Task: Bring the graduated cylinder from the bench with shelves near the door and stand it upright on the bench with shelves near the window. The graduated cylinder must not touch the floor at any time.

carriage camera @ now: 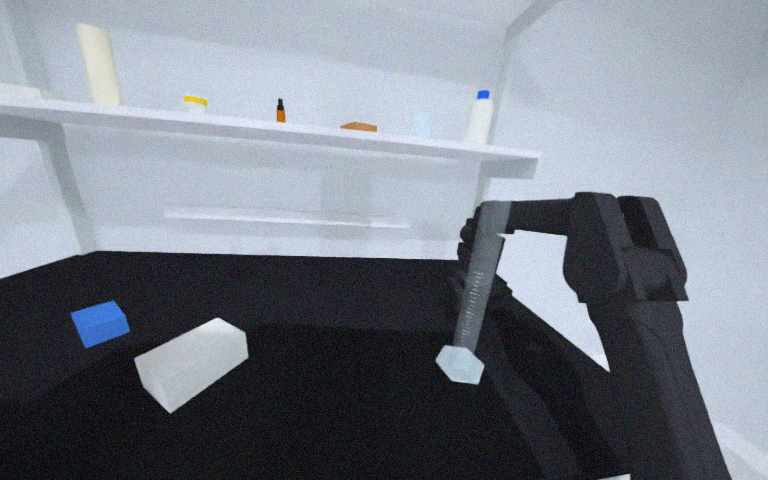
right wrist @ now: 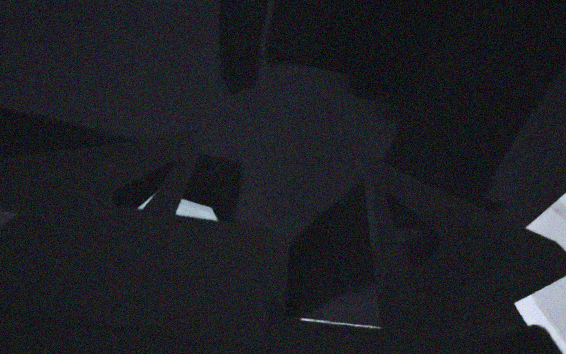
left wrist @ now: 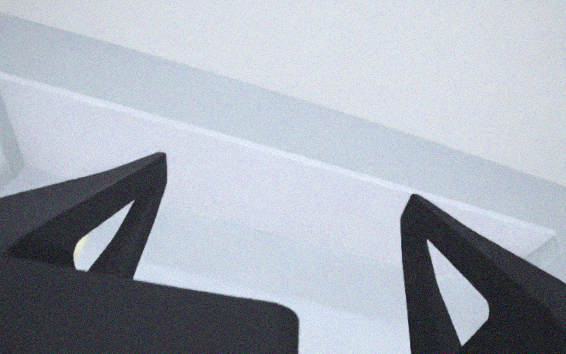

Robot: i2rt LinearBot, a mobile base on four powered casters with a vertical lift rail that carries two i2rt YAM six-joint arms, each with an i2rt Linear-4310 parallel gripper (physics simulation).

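Frame: origin at the left arm's base, x back, y right, z up, level; centimetres.
Seen in the pictures: left gripper, between the fingertips: [left wrist: 288, 186]; right gripper, between the fingertips: [carriage camera: 472, 310] [right wrist: 284, 155].
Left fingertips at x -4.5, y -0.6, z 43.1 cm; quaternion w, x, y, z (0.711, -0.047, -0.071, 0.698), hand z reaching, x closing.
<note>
Pixels of each thing's middle, then the offset from my left fingertips to it. "spot": a spot on its surface instead. Level surfaces: height alone.
- clear graduated cylinder, middle of its body: [carriage camera: 476, 292] dz -20.8, dx -25.0, dy +51.8 cm
- black bench top, height of its surface: dz -37.5 cm
- white shelf, height of its surface: dz +52.0 cm
- white block, middle of its body: [carriage camera: 197, 358] dz -34.6, dx -21.2, dy +3.2 cm
- blue block, middle of its body: [carriage camera: 100, 322] dz -35.5, dx -29.6, dy -23.1 cm
- cream cylinder, a spot on its surface: [carriage camera: 100, 65] spot: dz +18.2, dx -53.1, dy -35.3 cm
- yellow-lidded jar, a spot on its surface: [carriage camera: 195, 104] spot: dz +12.4, dx -58.3, dy -17.7 cm
- orange bottle, a spot on its surface: [carriage camera: 280, 113] spot: dz +13.3, dx -64.8, dy +2.3 cm
- brown box, a spot on its surface: [carriage camera: 359, 127] spot: dz +10.8, dx -61.5, dy +26.3 cm
- blue-capped bottle, a spot on its surface: [carriage camera: 479, 118] spot: dz +17.5, dx -66.5, dy +63.4 cm
The clear graduated cylinder [carriage camera: 472, 300] stands on its pale hexagonal base on the black bench top [carriage camera: 339, 294], at the right of the carriage view. In the right wrist view a pale piece of its base [right wrist: 196, 210] shows past the finger at the picture's left; the rest is hidden or too dark to tell. My right gripper [carriage camera: 482, 288] [right wrist: 284, 155] is open, its fingers behind the cylinder's tube in the carriage view. Whether the tube lies between them I cannot tell. My left gripper [left wrist: 288, 186] is open and empty, in front of a white shelf [left wrist: 300, 200].
A white block [carriage camera: 192, 362] and a blue block [carriage camera: 100, 323] lie on the bench at the left. The shelf [carriage camera: 237, 127] above holds a cream cylinder [carriage camera: 100, 65], a yellow-lidded jar [carriage camera: 195, 104], an orange bottle [carriage camera: 280, 113], a brown box [carriage camera: 359, 127] and a blue-capped bottle [carriage camera: 479, 118].
</note>
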